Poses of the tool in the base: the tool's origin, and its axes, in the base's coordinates. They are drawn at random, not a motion.
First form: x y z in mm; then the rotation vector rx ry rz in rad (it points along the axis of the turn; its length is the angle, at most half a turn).
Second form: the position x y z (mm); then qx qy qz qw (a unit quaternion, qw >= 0). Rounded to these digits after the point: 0 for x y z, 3 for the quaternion.
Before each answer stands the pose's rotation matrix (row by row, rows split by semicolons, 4 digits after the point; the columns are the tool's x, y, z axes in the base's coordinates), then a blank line. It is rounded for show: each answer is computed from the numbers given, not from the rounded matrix.
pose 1, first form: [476 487 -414 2.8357 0.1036 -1.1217]
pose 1, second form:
0.7280 0.0961 -0.6788; 0.0298 -0.9936 -0.1088; -0.6850 0.0589 -0.7262

[476 487 -414 0.928 0.034 -0.367 0.045]
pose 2, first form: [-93 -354 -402 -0.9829 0.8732 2.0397]
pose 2, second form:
-0.4672 -0.8068 -0.3617; 0.2952 -0.5279 0.7963; -0.8334 0.2653 0.4848

[-93 -354 -402 -0.379 0.337 0.787 0.350]
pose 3, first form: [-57 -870 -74 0.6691 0.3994 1.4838]
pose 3, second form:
0.0711 -0.7753 0.6276; 0.9856 -0.0422 -0.1639; 0.1536 0.6302 0.7611

[-57 -870 -74 0.297 0.177 0.658 0.669]
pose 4, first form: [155 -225 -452 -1.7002 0.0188 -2.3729]
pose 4, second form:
-0.3053 0.1719 0.9366; -0.1867 -0.9753 0.1181; 0.9338 -0.1388 0.3298

[155 -225 -452 -0.579 0.006 -0.808 0.111]
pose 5, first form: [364 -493 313 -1.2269 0.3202 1.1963]
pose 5, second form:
0.4087 -0.8275 -0.3849; 0.5246 -0.1321 0.8410; -0.7468 -0.5457 0.3801

[364 -493 313 -0.539 0.141 0.525 0.644]
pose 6, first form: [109 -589 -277 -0.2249 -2.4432 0.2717]
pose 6, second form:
-0.7671 0.0921 -0.6349; 0.2293 0.9636 -0.1373; 0.5991 -0.2509 -0.7603

[109 -589 -277 -0.086 -0.934 0.104 0.330]
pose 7, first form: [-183 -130 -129 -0.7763 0.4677 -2.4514]
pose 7, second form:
-0.6994 0.3735 0.6094; -0.5716 -0.8041 -0.1632; 0.4291 -0.4625 0.7759

[-183 -130 -129 -0.287 0.173 -0.905 0.261]
